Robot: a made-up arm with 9 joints.
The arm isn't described. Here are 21 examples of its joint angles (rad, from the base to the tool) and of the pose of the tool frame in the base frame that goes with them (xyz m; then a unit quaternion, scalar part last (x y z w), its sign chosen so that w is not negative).
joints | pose
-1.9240 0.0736 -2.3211 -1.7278 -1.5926 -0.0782 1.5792 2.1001 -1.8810 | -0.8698 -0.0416 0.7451 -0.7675 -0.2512 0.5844 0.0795
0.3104 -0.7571 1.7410 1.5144 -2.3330 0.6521 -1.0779 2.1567 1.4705 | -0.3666 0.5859 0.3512 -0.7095 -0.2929 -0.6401 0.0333
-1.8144 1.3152 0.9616 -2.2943 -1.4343 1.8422 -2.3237 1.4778 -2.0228 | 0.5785 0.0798 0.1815 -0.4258 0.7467 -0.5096 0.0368
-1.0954 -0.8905 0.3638 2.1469 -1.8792 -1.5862 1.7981 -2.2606 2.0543 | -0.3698 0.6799 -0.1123 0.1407 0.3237 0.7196 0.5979
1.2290 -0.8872 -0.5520 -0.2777 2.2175 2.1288 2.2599 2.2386 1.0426 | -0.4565 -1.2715 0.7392 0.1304 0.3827 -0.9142 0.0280
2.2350 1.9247 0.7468 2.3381 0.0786 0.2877 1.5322 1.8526 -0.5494 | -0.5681 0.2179 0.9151 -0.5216 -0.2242 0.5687 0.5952
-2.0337 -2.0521 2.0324 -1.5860 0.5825 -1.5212 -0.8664 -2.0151 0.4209 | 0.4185 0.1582 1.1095 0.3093 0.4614 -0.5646 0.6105
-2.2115 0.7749 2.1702 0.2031 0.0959 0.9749 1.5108 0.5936 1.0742 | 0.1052 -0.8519 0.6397 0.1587 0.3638 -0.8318 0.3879
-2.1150 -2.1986 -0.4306 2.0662 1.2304 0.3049 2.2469 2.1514 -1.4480 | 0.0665 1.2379 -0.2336 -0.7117 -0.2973 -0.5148 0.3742
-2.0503 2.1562 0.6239 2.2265 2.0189 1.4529 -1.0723 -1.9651 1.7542 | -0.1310 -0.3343 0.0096 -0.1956 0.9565 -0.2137 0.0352
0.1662 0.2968 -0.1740 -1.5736 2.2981 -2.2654 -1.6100 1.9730 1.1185 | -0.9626 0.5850 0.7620 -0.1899 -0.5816 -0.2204 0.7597
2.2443 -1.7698 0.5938 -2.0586 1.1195 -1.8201 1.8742 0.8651 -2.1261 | -0.4125 -0.4281 0.3353 0.1329 -0.3670 -0.0497 0.9193
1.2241 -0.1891 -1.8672 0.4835 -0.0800 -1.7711 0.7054 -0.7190 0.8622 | 0.5231 -0.2773 0.9081 0.2536 0.9526 0.0618 0.1561
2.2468 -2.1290 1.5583 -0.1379 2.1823 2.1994 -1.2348 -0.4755 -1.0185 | 0.5688 -0.7848 0.0045 -0.5315 0.7474 -0.0747 0.3916
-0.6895 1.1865 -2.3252 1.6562 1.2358 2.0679 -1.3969 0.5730 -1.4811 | 0.3122 0.0400 -0.1578 -0.5341 0.5717 0.0938 0.6157
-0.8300 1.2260 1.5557 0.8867 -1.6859 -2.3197 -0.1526 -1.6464 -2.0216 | 0.6485 0.1301 0.9302 0.4832 -0.5823 0.6527 0.0380
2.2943 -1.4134 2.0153 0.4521 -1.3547 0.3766 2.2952 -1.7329 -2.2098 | -0.1845 -1.0967 0.5003 0.8922 0.0707 -0.4298 0.1190
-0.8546 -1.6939 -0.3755 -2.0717 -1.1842 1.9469 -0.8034 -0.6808 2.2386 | -0.6440 0.6898 0.0839 -0.3987 0.2472 0.8537 0.2260
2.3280 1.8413 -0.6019 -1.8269 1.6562 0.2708 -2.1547 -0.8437 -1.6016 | 0.3503 -0.3361 0.3271 0.2410 0.1933 0.6989 0.6450
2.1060 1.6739 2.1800 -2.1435 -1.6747 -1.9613 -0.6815 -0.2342 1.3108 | 0.2673 -0.0887 -0.6599 -0.6905 -0.4502 -0.5324 0.1926
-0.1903 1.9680 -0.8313 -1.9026 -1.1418 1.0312 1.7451 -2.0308 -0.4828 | -0.3748 -0.2633 0.0065 0.7354 -0.5368 -0.2472 0.3315
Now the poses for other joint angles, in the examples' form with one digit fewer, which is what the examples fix.
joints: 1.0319 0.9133 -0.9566 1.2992 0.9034 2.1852 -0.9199 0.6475 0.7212
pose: 0.215 -0.378 0.714 -0.423 -0.269 0.841 0.203
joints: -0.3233 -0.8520 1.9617 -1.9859 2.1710 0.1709 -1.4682 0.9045 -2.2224
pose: -0.213 0.306 0.600 -0.229 0.884 0.223 0.341
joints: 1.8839 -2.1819 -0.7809 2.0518 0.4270 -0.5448 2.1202 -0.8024 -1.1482
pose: 1.159 -0.886 0.530 0.108 0.520 -0.223 0.817
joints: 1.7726 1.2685 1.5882 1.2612 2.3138 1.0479 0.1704 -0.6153 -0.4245
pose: -0.125 -0.123 0.918 0.130 0.318 -0.812 0.472
